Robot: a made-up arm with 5 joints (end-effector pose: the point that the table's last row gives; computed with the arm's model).
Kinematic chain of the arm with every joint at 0, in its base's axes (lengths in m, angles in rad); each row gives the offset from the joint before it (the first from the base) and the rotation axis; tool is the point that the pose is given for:
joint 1: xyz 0 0 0.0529 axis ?
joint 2: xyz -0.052 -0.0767 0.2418 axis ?
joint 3: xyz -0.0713 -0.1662 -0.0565 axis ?
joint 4: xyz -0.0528 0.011 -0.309 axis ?
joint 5: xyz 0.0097 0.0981 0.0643 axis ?
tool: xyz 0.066 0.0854 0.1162
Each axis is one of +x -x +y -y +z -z.
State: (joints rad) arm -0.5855 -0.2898 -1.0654 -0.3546 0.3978
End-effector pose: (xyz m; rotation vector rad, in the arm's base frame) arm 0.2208 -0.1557 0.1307 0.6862 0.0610 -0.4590
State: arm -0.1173 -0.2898 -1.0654 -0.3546 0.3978
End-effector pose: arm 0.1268 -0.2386 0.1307 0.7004 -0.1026 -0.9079
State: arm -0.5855 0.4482 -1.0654 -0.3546 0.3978
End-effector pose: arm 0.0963 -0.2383 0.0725 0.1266 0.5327 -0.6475
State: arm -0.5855 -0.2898 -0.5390 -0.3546 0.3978
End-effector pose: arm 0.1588 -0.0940 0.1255 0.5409 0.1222 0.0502
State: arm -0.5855 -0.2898 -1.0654 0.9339 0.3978
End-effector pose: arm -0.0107 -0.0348 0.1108 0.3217 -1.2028 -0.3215
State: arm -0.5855 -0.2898 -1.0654 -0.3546 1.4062
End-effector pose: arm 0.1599 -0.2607 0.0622 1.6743 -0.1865 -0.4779
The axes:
joint 1: -z
joint 2: +y
joint 3: +z
joint 4: -y
joint 5: +x

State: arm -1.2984 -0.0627 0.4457 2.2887 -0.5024
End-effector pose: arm 0.0052 -0.3950 -0.1173 1.5644 -1.6496 0.3700
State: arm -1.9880 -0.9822 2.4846 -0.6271 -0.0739
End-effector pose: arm 0.3012 0.1498 -0.0898 0.7885 1.5906 -1.5294
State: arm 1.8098 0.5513 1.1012 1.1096 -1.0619
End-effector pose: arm -0.0657 0.5026 0.2282 -0.7793 -0.3809 -1.3233
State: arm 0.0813 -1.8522 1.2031 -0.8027 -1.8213
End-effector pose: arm 0.4402 -0.2393 0.1604 2.8613 1.0143 0.7592
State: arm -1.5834 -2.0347 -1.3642 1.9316 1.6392
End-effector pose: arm 0.0341 0.3136 0.3352 -1.4544 2.2296 0.2880
